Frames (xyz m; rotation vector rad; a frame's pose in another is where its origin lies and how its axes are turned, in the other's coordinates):
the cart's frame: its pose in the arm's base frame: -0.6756 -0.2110 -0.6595 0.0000 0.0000 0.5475
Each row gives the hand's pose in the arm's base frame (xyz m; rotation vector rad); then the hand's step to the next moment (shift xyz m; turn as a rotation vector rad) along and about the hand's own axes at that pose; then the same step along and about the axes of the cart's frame.
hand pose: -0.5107 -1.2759 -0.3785 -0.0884 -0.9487 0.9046
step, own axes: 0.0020 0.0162 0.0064 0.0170 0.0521 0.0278
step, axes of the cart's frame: -0.0071 0.0159 -0.0018 -0.0224 0.0569 0.0055
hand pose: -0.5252 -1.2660 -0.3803 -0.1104 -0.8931 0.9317
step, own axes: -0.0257 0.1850 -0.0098 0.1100 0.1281 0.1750
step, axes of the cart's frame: -0.0516 0.1465 -0.1042 -0.0929 0.1869 0.1248
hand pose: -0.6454 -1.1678 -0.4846 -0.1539 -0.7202 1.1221
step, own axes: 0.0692 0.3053 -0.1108 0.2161 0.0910 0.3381
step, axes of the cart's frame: -0.0134 0.2692 -0.1940 -0.1113 0.2407 0.3146
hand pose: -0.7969 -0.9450 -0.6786 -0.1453 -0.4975 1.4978
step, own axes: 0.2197 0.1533 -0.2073 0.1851 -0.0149 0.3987
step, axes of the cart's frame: 0.0910 0.2613 -0.1953 -0.0762 0.1585 0.4031
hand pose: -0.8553 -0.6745 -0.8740 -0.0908 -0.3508 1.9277
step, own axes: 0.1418 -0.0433 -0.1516 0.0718 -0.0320 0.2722
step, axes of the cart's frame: 0.1082 0.1394 -0.1176 -0.0400 0.0507 0.2759
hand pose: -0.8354 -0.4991 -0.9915 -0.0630 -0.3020 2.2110
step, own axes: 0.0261 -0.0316 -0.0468 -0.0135 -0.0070 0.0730
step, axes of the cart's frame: 0.0384 0.0330 -0.0362 -0.0085 -0.0190 0.0716
